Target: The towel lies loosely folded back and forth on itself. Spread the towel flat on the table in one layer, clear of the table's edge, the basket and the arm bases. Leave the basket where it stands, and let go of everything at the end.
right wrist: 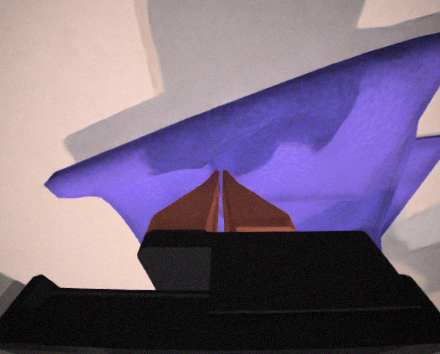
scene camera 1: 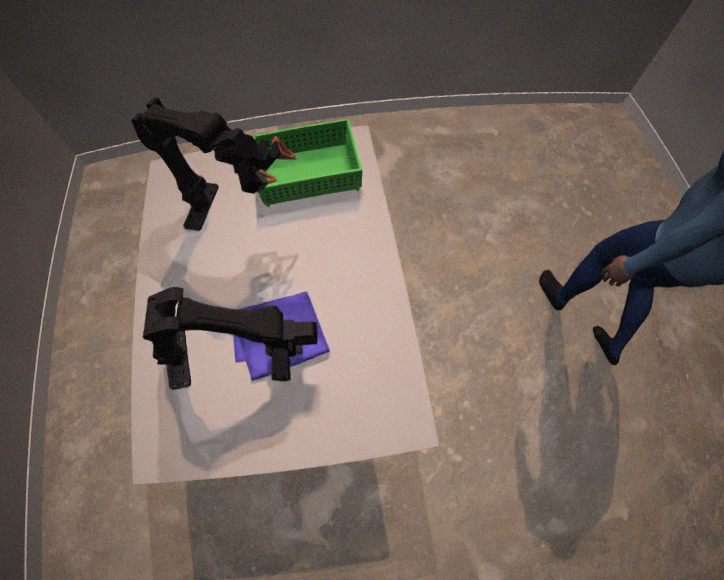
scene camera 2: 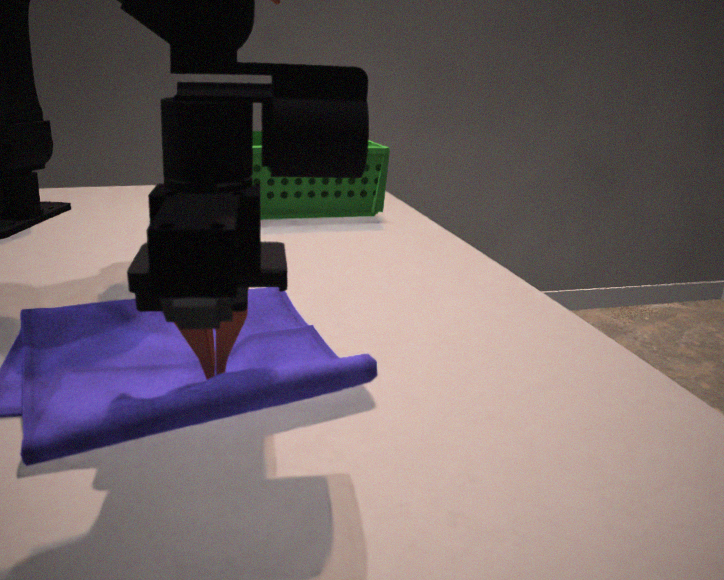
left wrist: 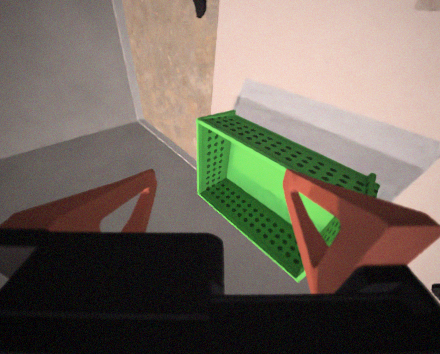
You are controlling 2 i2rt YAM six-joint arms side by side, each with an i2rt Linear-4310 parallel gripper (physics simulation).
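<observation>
The purple towel (scene camera 1: pixel 259 362) (scene camera 2: pixel 90 362) (right wrist: pixel 325 170) lies folded in layers on the table (scene camera 1: pixel 362 392) (scene camera 2: pixel 513 459), in front of the right arm's base. A layer sticks out at its left side in scene camera 2, and its near edge is a thick, rounded fold. My right gripper (scene camera 2: pixel 215 375) (right wrist: pixel 220 176) points down with its fingertips together at the towel's top, just behind that fold; cloth is gathered at the tips. Its fingers are hidden in scene camera 1. My left gripper (scene camera 1: pixel 285 169) (left wrist: pixel 219 176) is open and empty, high by the basket's left end in scene camera 1.
The green basket (scene camera 1: pixel 314 186) (scene camera 2: pixel 320 205) (left wrist: pixel 300 155) stands upright near the table's upper edge in scene camera 1. The left arm's base (scene camera 1: pixel 199 211) is left of it, and the right arm's base (scene camera 1: pixel 179 371) is lower. A person (scene camera 1: pixel 640 259) stands beyond the table's right edge.
</observation>
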